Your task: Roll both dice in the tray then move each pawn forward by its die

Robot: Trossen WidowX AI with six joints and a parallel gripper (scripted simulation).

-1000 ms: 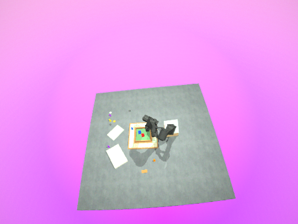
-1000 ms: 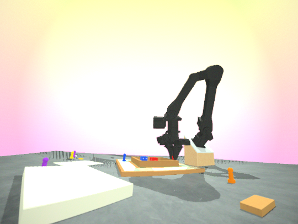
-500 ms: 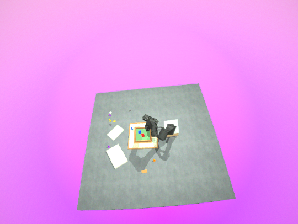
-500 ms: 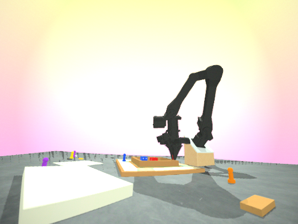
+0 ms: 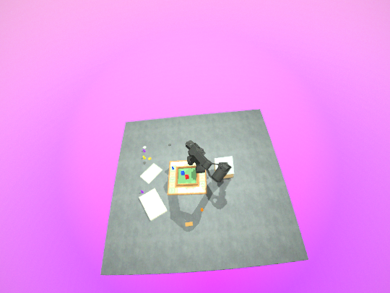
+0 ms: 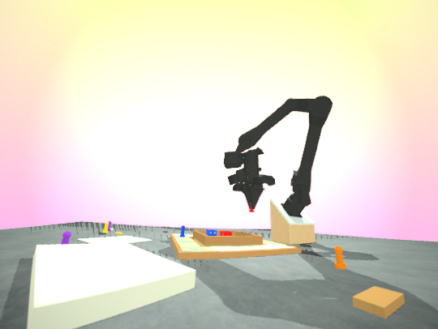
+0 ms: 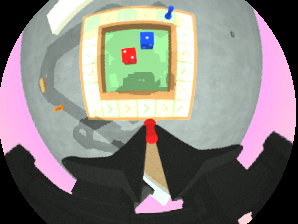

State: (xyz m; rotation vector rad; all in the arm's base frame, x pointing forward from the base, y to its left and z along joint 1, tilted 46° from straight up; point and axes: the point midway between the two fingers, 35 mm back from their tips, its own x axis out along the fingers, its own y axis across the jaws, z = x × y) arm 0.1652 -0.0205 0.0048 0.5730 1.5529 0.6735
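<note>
Now: the blue pawn 22 cm ahead of my gripper tip, 5 cm to the right of it and 8 cm below it. The rest, counted from my gripper tip: orange pawn (29 cm to the left, 9 cm below); red pawn (1 cm above).
</note>
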